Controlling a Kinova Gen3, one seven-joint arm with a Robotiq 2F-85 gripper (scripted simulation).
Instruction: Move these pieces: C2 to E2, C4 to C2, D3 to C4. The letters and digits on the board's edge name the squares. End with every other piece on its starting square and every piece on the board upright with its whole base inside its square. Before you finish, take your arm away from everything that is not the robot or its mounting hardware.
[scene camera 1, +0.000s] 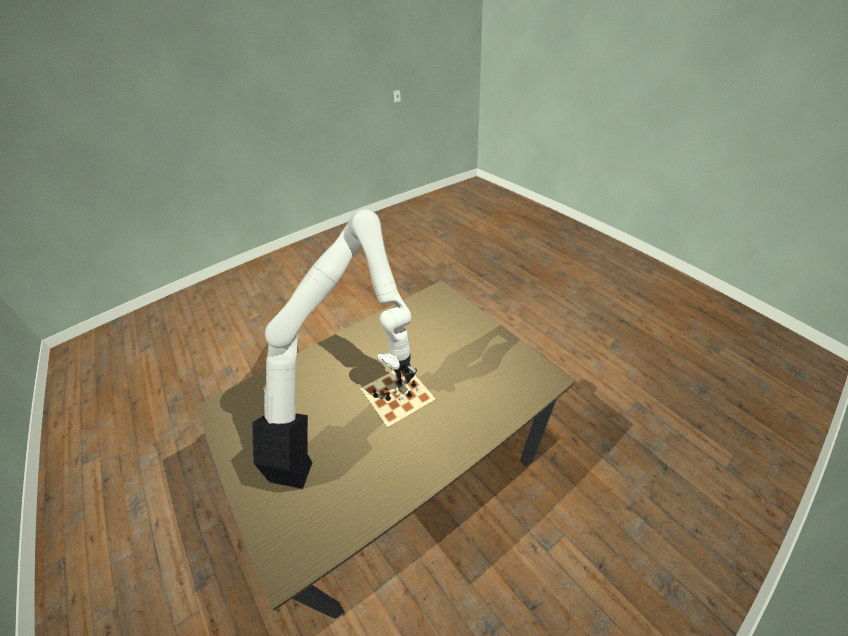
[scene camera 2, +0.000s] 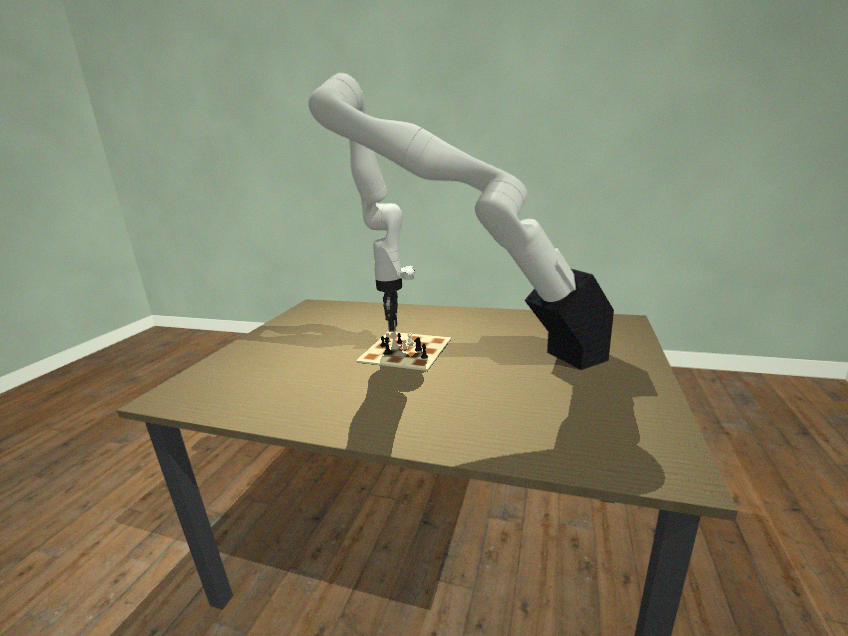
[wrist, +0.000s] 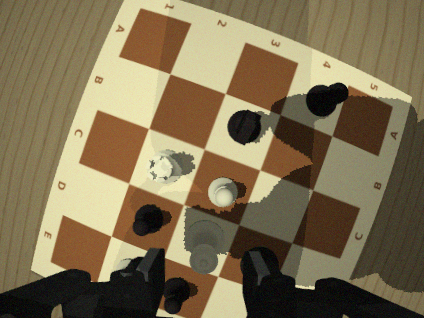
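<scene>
There is a chessboard here, and I see the chessboard (scene camera 1: 391, 412), (scene camera 2: 410, 359) and (wrist: 309, 187). A black piece (wrist: 151, 219) is in view. As for my own gripper (scene camera 2: 393, 328) and (wrist: 203, 269), I can see that too.
</scene>
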